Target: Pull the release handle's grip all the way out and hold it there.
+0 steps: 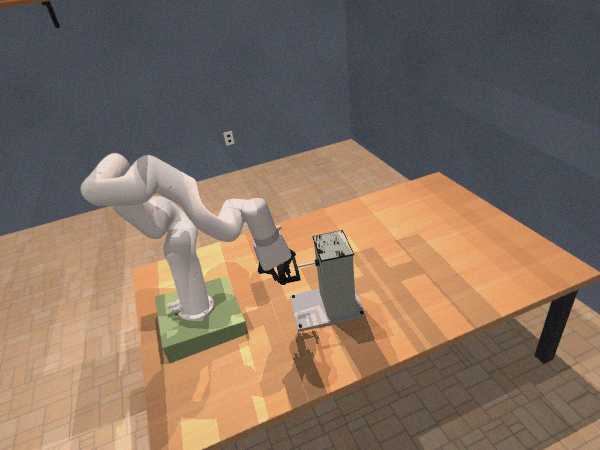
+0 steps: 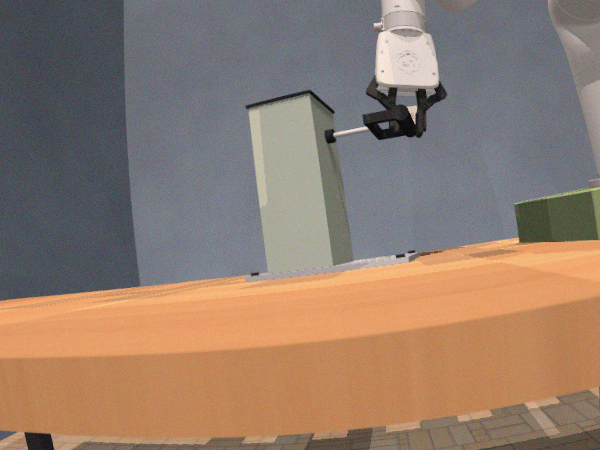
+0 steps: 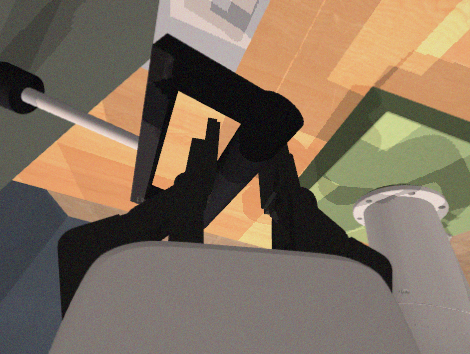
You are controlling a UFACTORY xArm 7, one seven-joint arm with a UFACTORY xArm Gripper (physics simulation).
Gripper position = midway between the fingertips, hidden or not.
I see my gripper [image 2: 407, 135] and a grey base plate [image 1: 308, 307].
My gripper also shows in image 1 [image 1: 283, 277] and in image 3 [image 3: 240, 142]. The grey base plate also shows in image 2 [image 2: 412, 255].
